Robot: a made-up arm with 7 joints. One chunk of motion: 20 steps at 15 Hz.
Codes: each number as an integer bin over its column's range. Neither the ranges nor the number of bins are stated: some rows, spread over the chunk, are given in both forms.
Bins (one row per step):
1: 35 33 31 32 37 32 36
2: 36 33 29 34 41 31 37
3: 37 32 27 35 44 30 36
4: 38 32 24 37 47 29 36
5: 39 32 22 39 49 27 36
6: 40 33 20 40 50 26 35
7: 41 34 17 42 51 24 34
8: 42 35 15 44 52 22 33
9: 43 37 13 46 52 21 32
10: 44 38 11 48 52 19 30
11: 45 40 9 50 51 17 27
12: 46 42 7 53 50 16 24
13: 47 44 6 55 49 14 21
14: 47 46 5 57 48 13 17
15: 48 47 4 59 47 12 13
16: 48 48 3 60 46 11 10
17: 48 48 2 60 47 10 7
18: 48 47 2 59 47 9 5
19: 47 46 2 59 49 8 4
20: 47 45 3 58 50 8 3
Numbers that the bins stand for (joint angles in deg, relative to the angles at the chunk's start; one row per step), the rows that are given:
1: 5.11 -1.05 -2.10 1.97 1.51 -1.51 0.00
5: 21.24 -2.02 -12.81 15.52 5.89 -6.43 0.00
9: 37.37 2.83 -23.52 29.08 6.98 -12.33 -1.33
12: 49.46 7.67 -30.67 42.63 6.25 -17.25 -4.00
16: 57.52 13.48 -35.43 56.19 4.79 -22.17 -8.67
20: 53.49 10.57 -35.43 52.32 6.25 -25.13 -11.00
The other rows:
2: 9.14 -1.05 -4.48 5.84 2.97 -2.49 0.33
3: 13.17 -2.02 -6.86 7.78 4.06 -3.48 0.00
4: 17.21 -2.02 -10.43 11.65 5.16 -4.46 0.00
6: 25.27 -1.05 -15.19 17.46 6.25 -7.41 -0.33
7: 29.30 -0.08 -18.76 21.33 6.62 -9.38 -0.67
8: 33.33 0.89 -21.14 25.21 6.98 -11.35 -1.00
10: 41.40 3.79 -25.90 32.95 6.98 -14.30 -2.00
11: 45.43 5.73 -28.29 36.83 6.62 -16.27 -3.00
13: 53.49 9.60 -31.86 46.51 5.89 -19.22 -5.00
14: 53.49 11.54 -33.05 50.38 5.52 -20.21 -6.33
15: 57.52 12.51 -34.24 54.25 5.16 -21.19 -7.67
17: 57.52 13.48 -36.62 56.19 5.16 -23.16 -9.67
18: 57.52 12.51 -36.62 54.25 5.16 -24.14 -10.33
19: 53.49 11.54 -36.62 54.25 5.89 -25.13 -10.67

